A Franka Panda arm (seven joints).
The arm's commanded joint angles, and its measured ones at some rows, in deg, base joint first. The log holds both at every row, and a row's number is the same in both.
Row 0, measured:
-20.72, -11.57, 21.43, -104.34, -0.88, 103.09, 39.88
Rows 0 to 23, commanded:
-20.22, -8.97, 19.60, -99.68, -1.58, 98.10, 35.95
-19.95, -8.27, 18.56, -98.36, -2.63, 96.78, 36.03
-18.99, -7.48, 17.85, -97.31, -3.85, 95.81, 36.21
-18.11, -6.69, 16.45, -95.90, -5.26, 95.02, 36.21
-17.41, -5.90, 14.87, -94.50, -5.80, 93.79, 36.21
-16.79, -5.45, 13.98, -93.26, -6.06, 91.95, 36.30
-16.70, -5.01, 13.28, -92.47, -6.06, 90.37, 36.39
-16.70, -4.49, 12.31, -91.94, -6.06, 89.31, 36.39
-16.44, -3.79, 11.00, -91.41, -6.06, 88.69, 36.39
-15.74, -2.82, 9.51, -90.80, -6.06, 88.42, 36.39
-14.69, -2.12, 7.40, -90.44, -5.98, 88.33, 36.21
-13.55, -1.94, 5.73, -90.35, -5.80, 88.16, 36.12
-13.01, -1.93, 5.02, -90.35, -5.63, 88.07, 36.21
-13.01, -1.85, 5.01, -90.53, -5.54, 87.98, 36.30
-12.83, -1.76, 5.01, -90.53, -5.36, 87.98, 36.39
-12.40, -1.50, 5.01, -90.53, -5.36, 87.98, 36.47
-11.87, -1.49, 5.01, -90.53, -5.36, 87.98, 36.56
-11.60, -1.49, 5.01, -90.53, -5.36, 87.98, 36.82
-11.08, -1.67, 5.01, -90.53, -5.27, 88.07, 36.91
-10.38, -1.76, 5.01, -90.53, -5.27, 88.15, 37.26
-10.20, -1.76, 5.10, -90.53, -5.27, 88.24, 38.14
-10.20, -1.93, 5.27, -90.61, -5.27, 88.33, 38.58
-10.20, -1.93, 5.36, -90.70, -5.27, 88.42, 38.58
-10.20, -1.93, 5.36, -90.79, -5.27, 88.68, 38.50
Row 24, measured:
-10.68, -2.02, 5.53, -91.87, -5.23, 90.13, 37.85
